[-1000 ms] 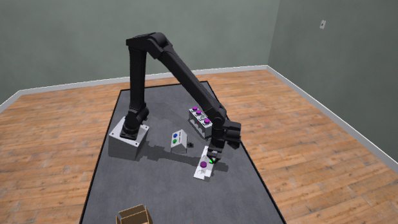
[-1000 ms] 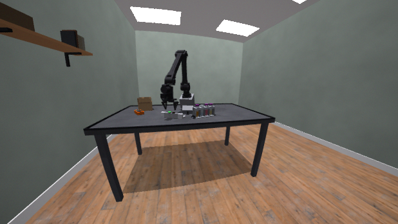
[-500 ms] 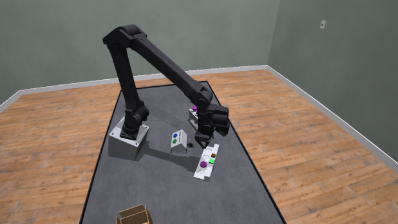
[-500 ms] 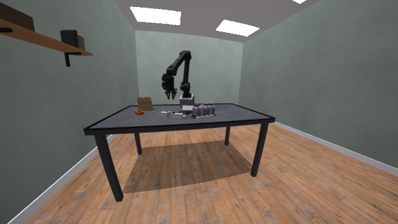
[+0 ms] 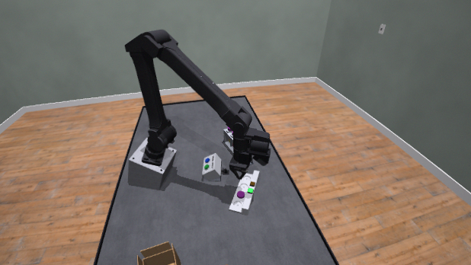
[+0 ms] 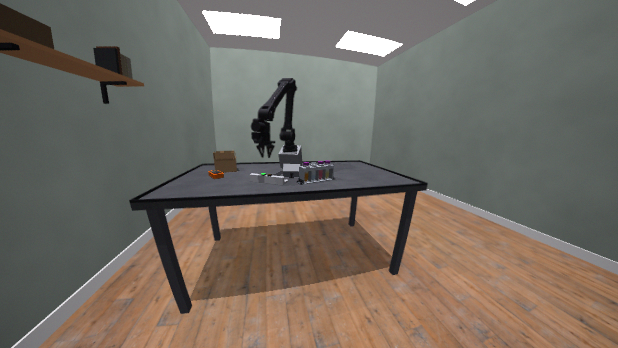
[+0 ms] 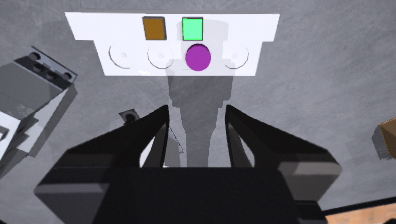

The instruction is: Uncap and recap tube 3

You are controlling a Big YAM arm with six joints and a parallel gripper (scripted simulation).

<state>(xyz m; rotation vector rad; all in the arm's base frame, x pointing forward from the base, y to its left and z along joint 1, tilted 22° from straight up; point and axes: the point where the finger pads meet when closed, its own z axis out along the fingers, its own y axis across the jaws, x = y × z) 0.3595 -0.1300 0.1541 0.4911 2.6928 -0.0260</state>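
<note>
The cap lies 140 mm below my hand. The rest, counted from my hand: blue key: 150 mm behind, 180 mm to the left, 80 mm below; then key housing: 130 mm behind, 160 mm to the left, 100 mm below; then green key: 150 mm behind, 140 mm to the left, 80 mm below.
</note>
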